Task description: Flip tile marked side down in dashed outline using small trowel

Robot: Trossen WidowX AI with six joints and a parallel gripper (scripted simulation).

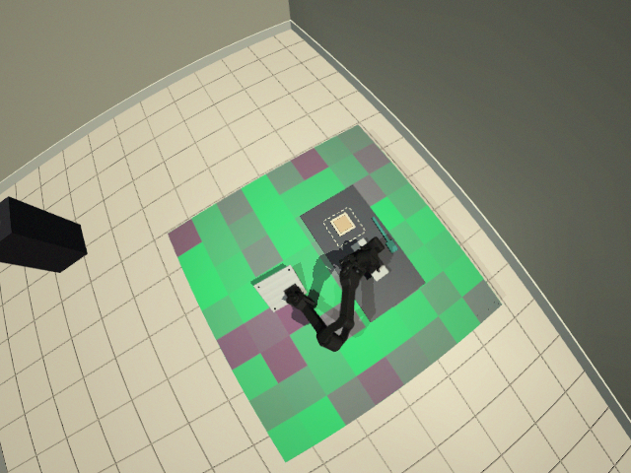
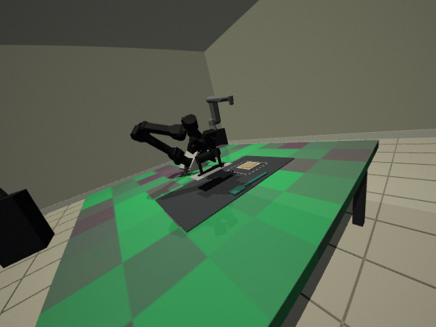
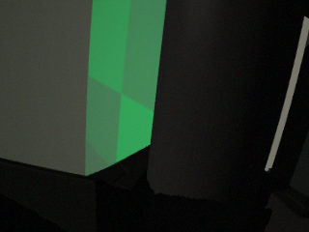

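Now: gripper tip 1 cm past the dark grey mat, 5 cm to the right of it and 13 cm above it. Round my gripper tip: teal trowel (13 cm ahead, 3 cm to the left, 11 cm below); then cream tile (2 cm behind, 21 cm to the left, 11 cm below).
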